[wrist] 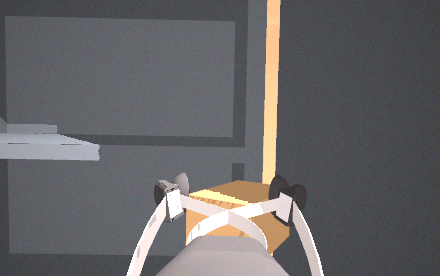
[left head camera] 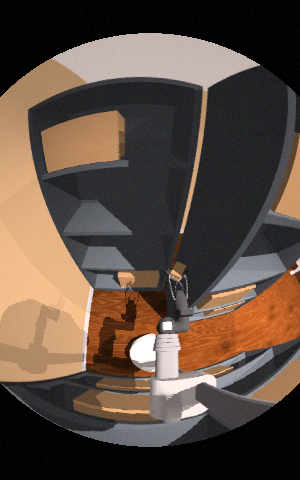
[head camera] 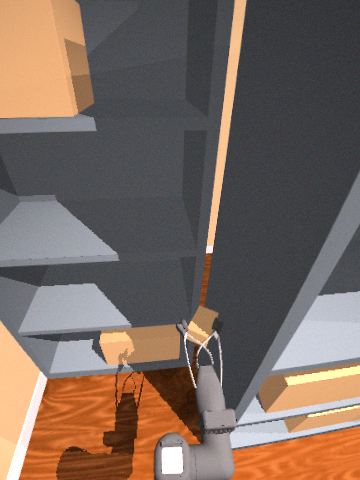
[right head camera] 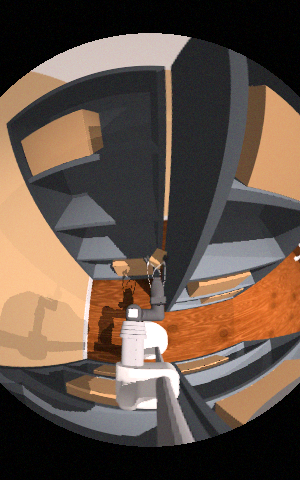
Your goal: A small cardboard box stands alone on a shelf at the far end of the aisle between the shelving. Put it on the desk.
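Frame: origin at the robot's base, x back, y right, z up, level; millimetres.
Where they show: gripper, between the fingertips: (wrist: 230, 189) (left head camera: 176, 267) (head camera: 199, 319) (right head camera: 155, 254); robot's base, origin of its link: (left head camera: 150, 351) (right head camera: 147, 339).
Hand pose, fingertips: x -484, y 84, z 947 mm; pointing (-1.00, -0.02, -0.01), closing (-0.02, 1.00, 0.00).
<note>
Things, the pixels of their top centre, and the offset from my fingertips. "spot": a spot on its surface instead.
- small cardboard box, centre of its top: (wrist: 243, 188) (head camera: 203, 320) (right head camera: 157, 255) (left head camera: 178, 268) dx +6, dy +11, dz +3 mm
- far shelf unit, a spot on its surface: (head camera: 55, 230) spot: dx -428, dy -565, dz +16 mm
- large box, centre of its top: (left head camera: 84, 120) (right head camera: 58, 122) dx -415, dy -563, dz +743 mm
- long box, centre of its top: (head camera: 140, 317) (left head camera: 138, 265) (right head camera: 131, 253) dx -437, dy -256, dz -628 mm
The small cardboard box (head camera: 204, 320) (left head camera: 177, 270) (right head camera: 158, 256) (wrist: 250, 192) is held tilted between the two fingertips. My gripper (head camera: 200, 327) (left head camera: 177, 274) (right head camera: 156, 260) (wrist: 230, 189) is shut on it, with one rubber tip on each side of the box. The held box hangs in the air in front of the gap between the far shelf unit and the dark side panel on the right. The white finger straps hide part of the box in the wrist view. The desk does not show in any view clearly enough to tell.
The far shelf unit (head camera: 55, 230) (left head camera: 97, 220) holds a large box (head camera: 35, 60) (left head camera: 82, 142) high up and a long box (head camera: 155, 345) at the bottom. A dark side panel (head camera: 280, 125) (right head camera: 200, 125) stands close on the right. A tan wall (left head camera: 40, 275) is on the left. Shelving with boxes stands behind.
</note>
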